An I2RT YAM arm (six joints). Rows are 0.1 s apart.
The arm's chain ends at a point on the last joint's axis. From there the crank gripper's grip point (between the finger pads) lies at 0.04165 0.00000 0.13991 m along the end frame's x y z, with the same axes.
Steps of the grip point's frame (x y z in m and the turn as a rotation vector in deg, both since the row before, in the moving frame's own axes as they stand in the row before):
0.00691, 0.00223, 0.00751, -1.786, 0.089, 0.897
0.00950, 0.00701, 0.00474, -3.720, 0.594, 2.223
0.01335, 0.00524, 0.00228, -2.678, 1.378, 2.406
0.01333, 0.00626, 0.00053, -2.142, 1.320, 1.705
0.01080, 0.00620, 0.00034, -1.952, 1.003, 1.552
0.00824, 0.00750, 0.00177, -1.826, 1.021, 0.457
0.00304, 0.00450, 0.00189, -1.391, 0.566, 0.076
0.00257, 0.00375, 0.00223, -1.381, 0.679, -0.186
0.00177, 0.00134, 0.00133, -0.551, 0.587, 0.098
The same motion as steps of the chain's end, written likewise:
0.00673, -0.00278, 0.00765, -1.786, 0.089, 0.897
0.00826, -0.00369, 0.00553, -3.720, 0.594, 2.223
0.01017, -0.00309, 0.00352, -2.678, 1.378, 2.406
0.01022, -0.00024, 0.00165, -2.142, 1.320, 1.705
0.00844, 0.00029, 0.00119, -1.952, 1.003, 1.552
0.00577, 0.00271, 0.00261, -1.826, 1.021, 0.457
0.00166, 0.00105, 0.00235, -1.391, 0.566, 0.076
0.00091, 0.00052, 0.00277, -1.381, 0.679, -0.186
0.00034, -0.00008, 0.00177, -0.551, 0.587, 0.098

